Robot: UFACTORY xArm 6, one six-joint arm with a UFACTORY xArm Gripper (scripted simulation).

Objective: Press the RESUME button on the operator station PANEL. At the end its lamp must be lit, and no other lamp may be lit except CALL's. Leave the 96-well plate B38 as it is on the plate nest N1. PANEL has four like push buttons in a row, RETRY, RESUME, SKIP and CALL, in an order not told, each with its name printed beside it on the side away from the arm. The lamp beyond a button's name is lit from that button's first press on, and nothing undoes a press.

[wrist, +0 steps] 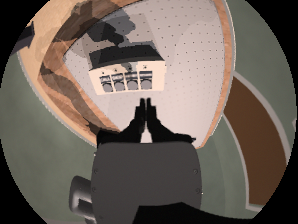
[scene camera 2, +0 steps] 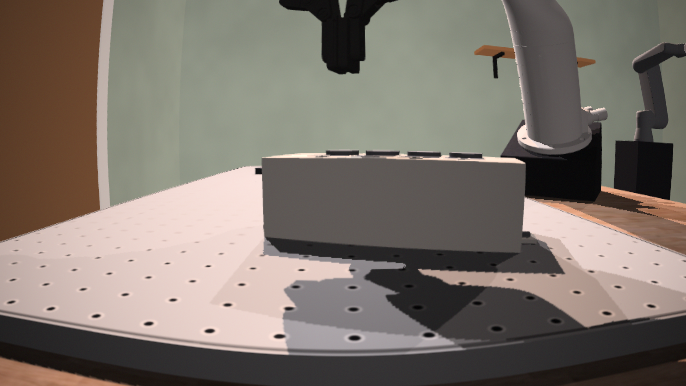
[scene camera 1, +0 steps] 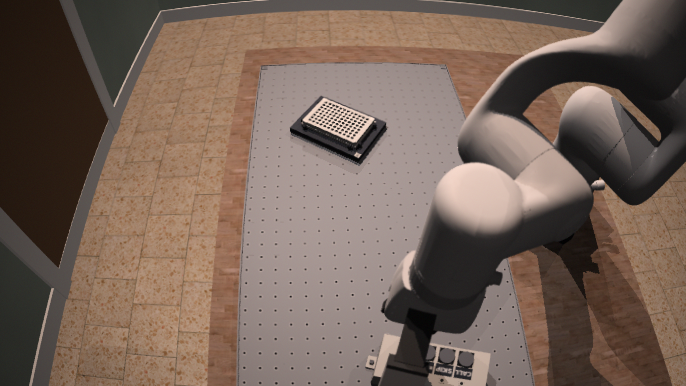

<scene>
gripper: wrist; scene camera 2; scene camera 1 415,333
same spot on gripper: (scene camera 2: pixel 343 38) = (wrist: pixel 141 107)
</scene>
